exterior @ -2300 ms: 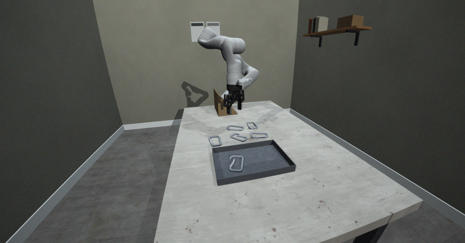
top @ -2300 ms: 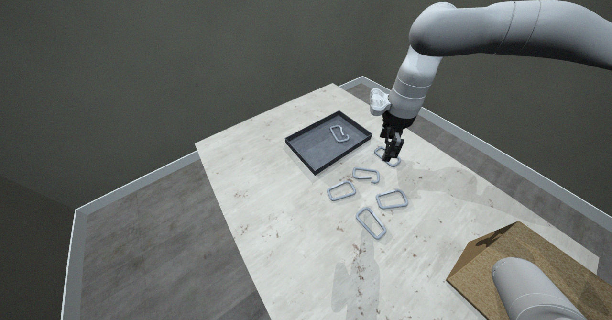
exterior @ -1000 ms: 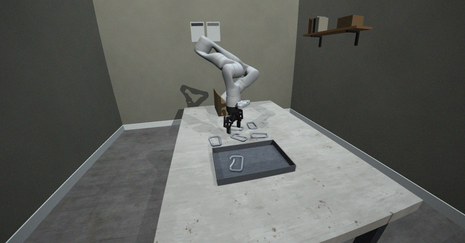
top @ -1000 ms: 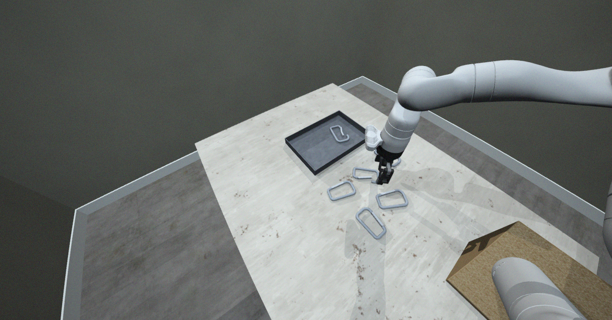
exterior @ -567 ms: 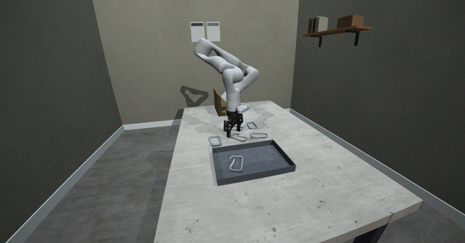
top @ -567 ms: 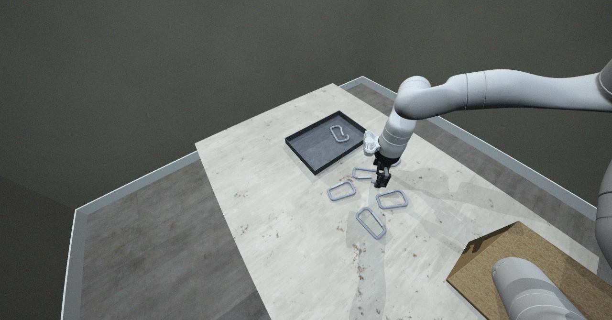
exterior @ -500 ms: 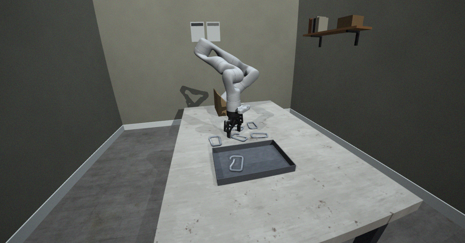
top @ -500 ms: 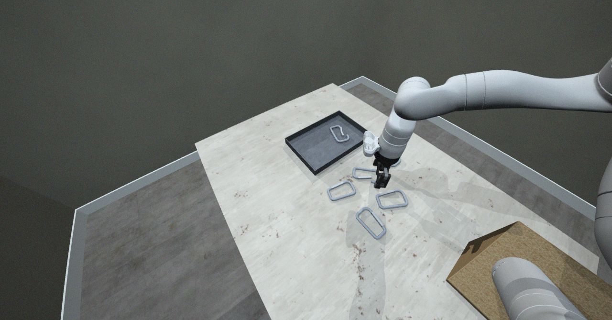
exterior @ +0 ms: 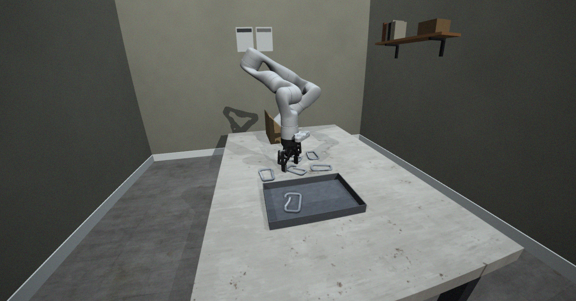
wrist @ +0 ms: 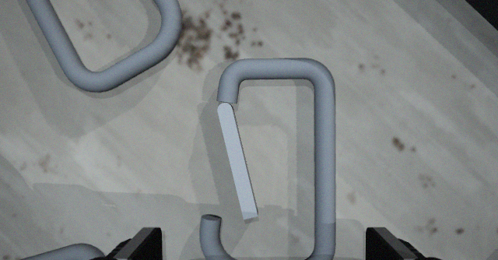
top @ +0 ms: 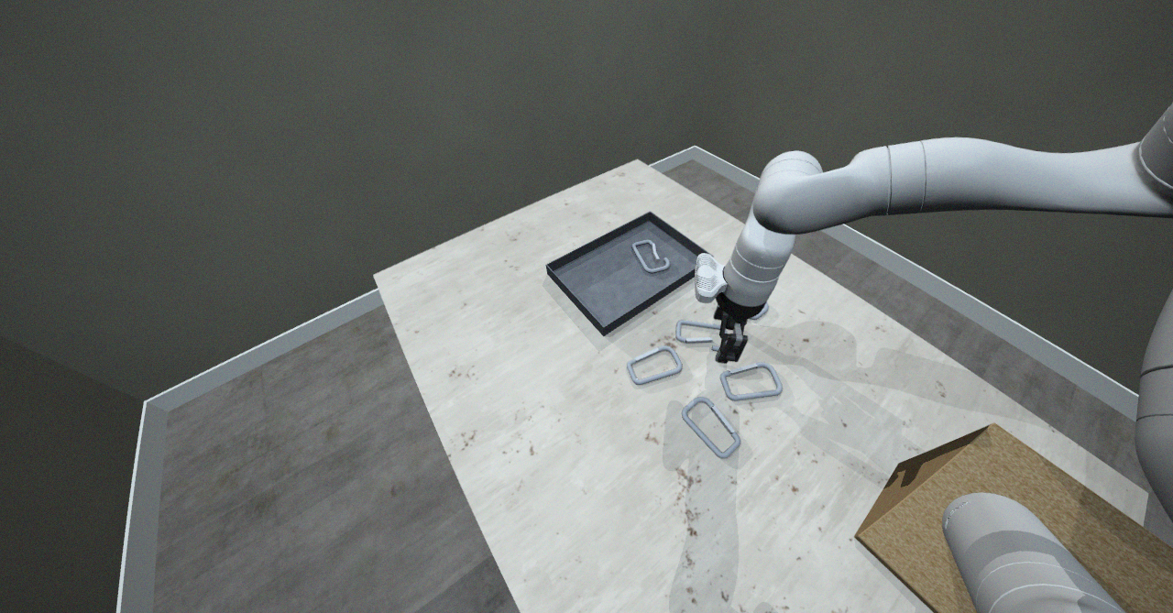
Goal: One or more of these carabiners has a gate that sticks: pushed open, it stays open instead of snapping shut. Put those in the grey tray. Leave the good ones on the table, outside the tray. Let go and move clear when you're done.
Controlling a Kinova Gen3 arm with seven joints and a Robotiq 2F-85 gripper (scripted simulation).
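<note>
Right now the grey tray is 240 mm ahead of my hand and 10 mm to the right of it.
</note>
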